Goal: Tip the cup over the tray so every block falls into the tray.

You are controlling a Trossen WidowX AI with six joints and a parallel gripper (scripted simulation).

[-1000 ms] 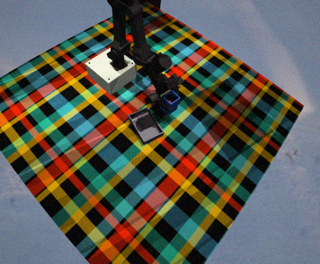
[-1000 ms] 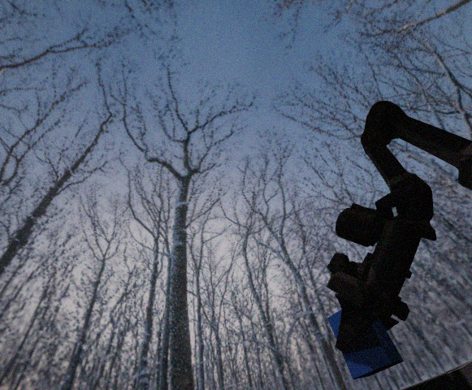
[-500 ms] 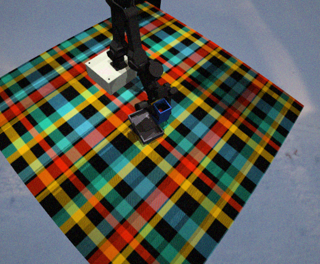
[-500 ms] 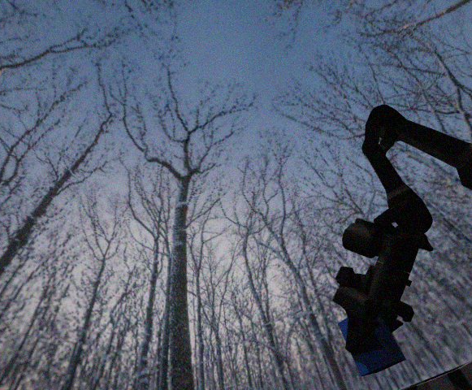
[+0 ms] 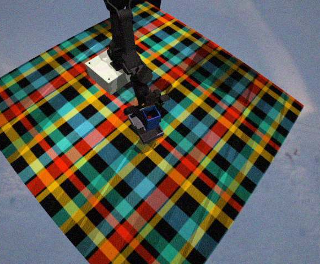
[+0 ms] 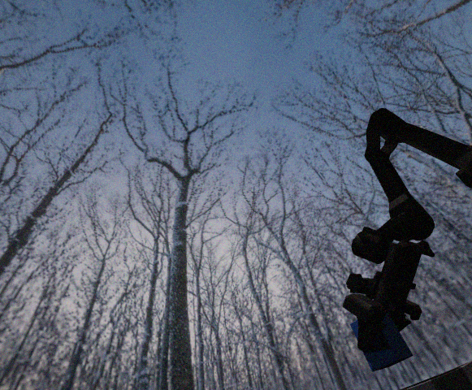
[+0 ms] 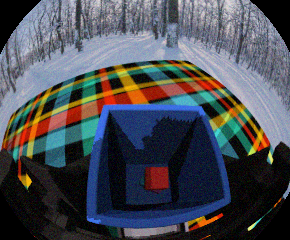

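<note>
Right now my gripper tip is 30 mm past the blue square cup, 10 mm to the right of it and 20 mm above it. From my gripper tip the other things lie so: red block 30 mm behind.
</note>
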